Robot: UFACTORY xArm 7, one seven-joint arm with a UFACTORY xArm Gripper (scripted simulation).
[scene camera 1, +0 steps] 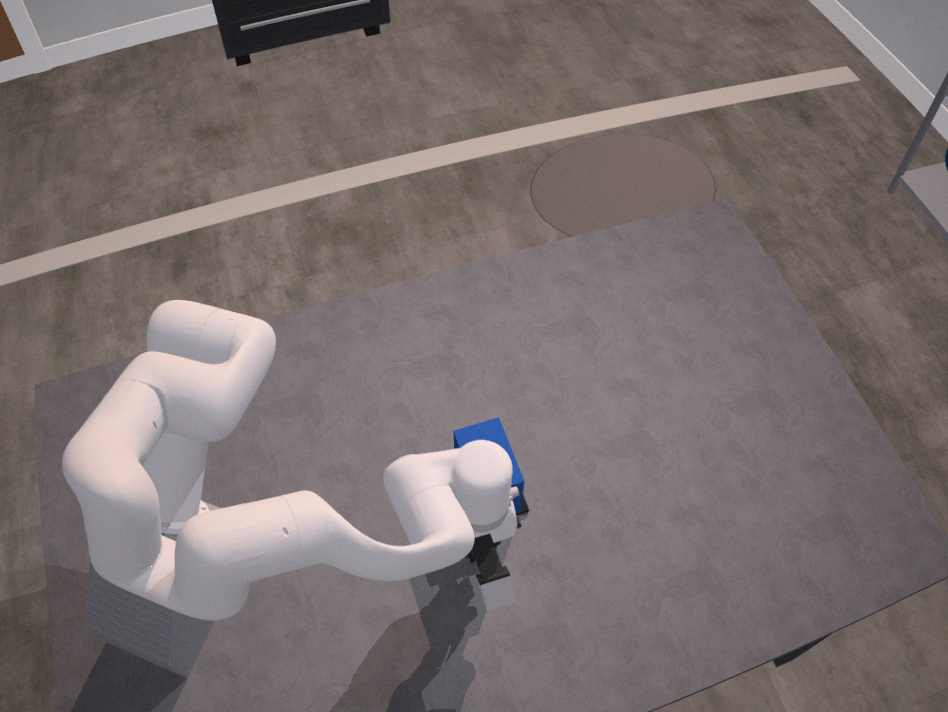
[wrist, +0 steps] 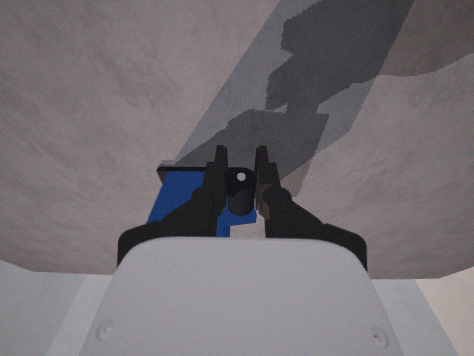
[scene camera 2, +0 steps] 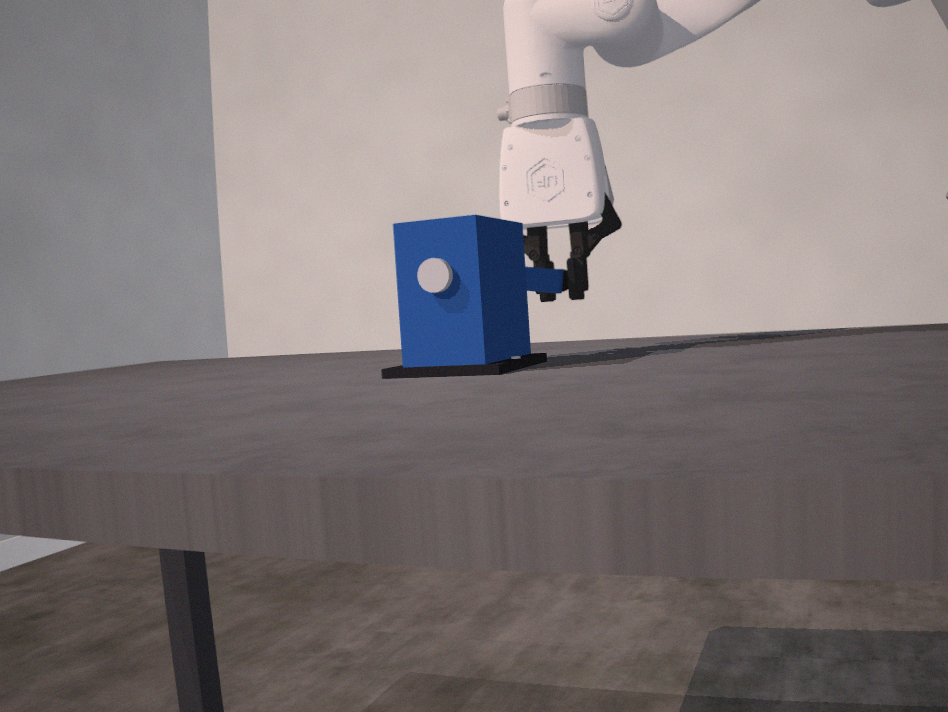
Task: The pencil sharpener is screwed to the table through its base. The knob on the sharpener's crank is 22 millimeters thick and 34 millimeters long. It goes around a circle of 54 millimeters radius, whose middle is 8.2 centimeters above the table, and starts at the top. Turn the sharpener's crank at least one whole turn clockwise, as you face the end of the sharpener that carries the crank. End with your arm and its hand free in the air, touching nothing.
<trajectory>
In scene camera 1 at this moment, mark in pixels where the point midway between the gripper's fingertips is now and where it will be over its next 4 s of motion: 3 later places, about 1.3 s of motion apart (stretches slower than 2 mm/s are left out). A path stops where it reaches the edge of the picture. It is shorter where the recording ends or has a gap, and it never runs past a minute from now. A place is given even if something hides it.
The gripper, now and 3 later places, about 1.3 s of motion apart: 479,551; 499,531; 513,525; 515,510
</trajectory>
